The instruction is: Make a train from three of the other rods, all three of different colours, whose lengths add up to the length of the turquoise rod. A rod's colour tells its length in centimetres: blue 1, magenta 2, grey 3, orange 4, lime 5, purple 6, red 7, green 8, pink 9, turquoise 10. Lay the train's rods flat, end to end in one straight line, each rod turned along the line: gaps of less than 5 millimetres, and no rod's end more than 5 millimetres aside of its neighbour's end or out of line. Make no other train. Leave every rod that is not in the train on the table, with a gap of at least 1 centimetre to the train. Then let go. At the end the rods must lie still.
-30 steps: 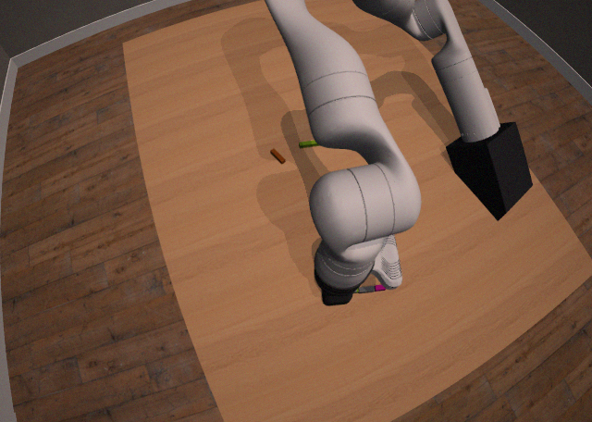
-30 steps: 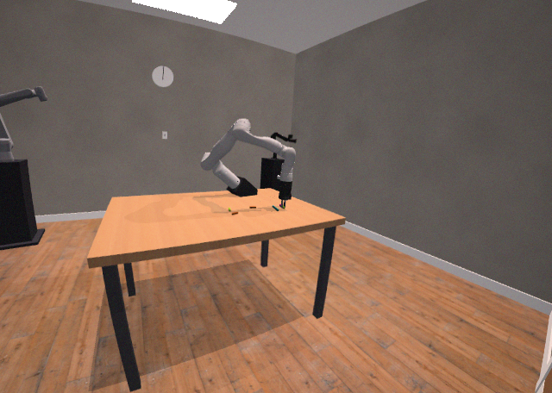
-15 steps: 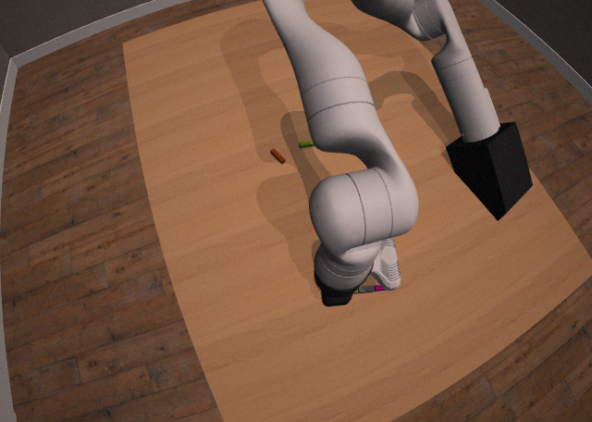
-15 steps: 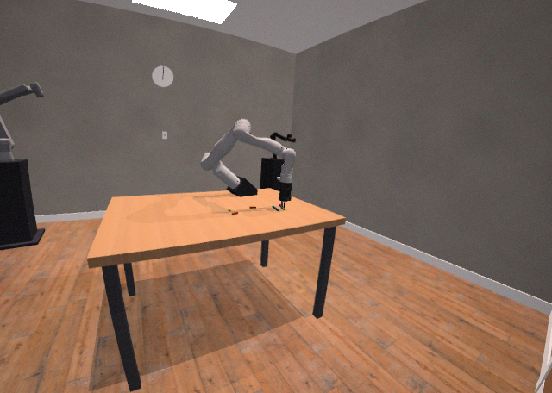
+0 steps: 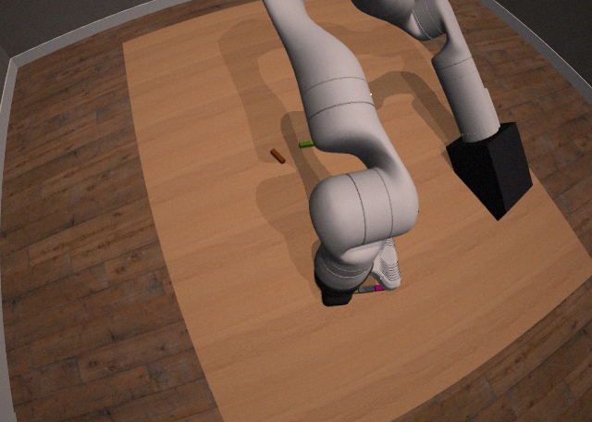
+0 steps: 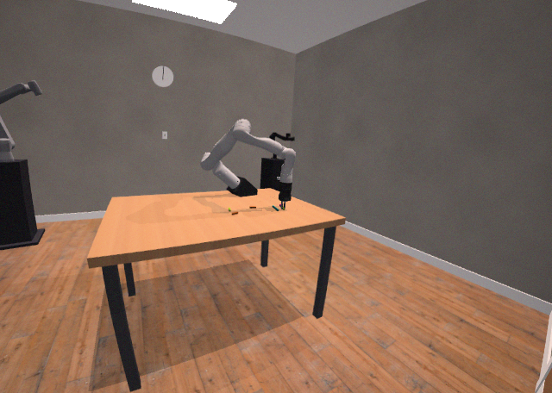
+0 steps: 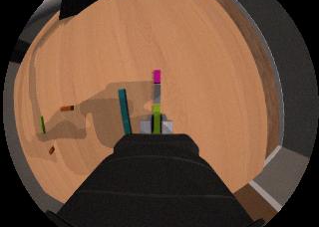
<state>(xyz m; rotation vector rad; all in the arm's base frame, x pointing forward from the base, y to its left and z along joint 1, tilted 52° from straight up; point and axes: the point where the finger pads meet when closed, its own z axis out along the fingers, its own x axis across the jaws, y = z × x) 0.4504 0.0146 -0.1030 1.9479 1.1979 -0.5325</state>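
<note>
Now: hand 4 cm past the grey rod, 2 cm to the right of it and 1 cm above it. From my hand the other things lie so: turquoise rod (2 cm behind, 4 cm to the right, 1 cm below); then magenta rod (6 cm behind, 3 cm to the left, 1 cm below).
</note>
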